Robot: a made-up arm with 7 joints. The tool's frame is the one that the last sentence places.
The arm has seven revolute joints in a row. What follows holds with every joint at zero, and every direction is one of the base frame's. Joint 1 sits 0.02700 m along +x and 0.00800 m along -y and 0.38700 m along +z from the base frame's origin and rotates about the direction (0, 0.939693, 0.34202). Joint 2 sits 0.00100 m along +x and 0.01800 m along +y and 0.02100 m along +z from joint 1 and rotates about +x. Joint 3 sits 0.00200 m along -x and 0.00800 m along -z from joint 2 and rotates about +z. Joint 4 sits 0.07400 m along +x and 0.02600 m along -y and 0.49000 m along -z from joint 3 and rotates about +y. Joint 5 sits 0.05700 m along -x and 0.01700 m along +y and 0.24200 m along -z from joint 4 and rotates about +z. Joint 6 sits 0.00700 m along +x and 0.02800 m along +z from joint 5 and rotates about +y. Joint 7 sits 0.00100 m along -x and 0.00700 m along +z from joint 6 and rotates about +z. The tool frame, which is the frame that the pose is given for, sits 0.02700 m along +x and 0.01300 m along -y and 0.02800 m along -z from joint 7; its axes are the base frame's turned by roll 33.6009, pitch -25.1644 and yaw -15.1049 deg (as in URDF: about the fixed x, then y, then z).
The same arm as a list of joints. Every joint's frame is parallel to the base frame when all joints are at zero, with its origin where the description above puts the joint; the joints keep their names.
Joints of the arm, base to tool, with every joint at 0 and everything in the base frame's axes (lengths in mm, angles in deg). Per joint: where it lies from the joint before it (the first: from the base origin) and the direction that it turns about. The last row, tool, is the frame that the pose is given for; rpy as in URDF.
joint 1: origin 27 -8 387 axis 0 0.9397 0.342
joint 2: origin 1 18 21 axis 1 0 0
joint 3: origin -2 0 -8 axis 0 0 1
joint 4: origin 74 -26 -490 axis 0 1 0
joint 5: origin -57 17 -242 axis 0 0 1
joint 6: origin 7 0 28 axis 0 1 0
joint 7: origin -1 0 7 axis 0 0 1
tool: origin 27 -13 -28 rpy 33.6 -25.16 -15.1

